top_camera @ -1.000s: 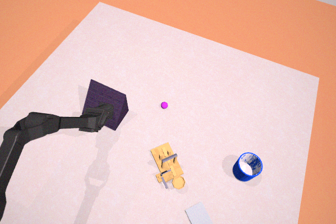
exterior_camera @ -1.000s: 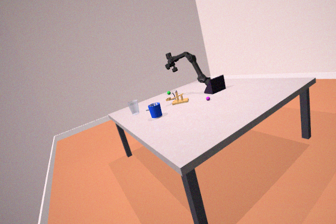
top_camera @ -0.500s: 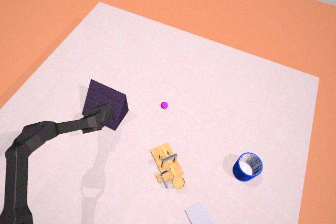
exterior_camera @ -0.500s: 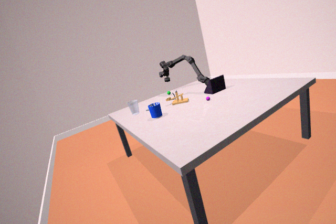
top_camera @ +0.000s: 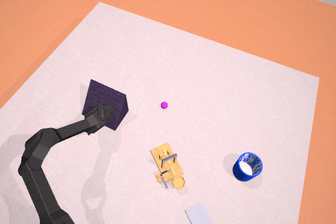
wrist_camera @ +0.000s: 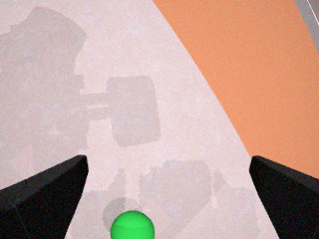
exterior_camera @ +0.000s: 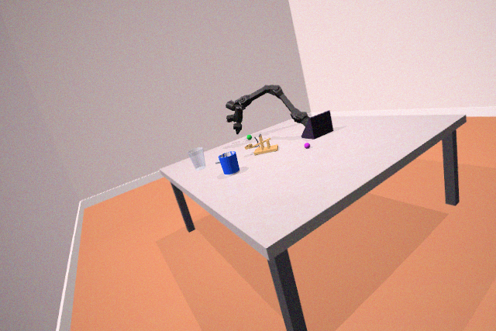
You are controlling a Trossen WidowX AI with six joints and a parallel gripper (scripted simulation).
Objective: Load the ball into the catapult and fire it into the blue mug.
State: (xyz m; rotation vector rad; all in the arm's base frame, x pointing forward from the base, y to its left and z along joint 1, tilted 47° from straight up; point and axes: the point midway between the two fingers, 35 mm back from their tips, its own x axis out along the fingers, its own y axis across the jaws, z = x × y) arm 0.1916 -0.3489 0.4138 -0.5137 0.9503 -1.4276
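The wooden catapult lies 410 mm to the left of my gripper tip, 140 mm ahead of it and 30 mm below it. Round my gripper tip: clear cup (460 mm ahead, 220 mm to the left, 60 mm below); then green ball (70 mm below, 60 mm to the left, 50 mm behind); then grey flat piece (310 mm ahead, 280 mm to the left, 80 mm below).
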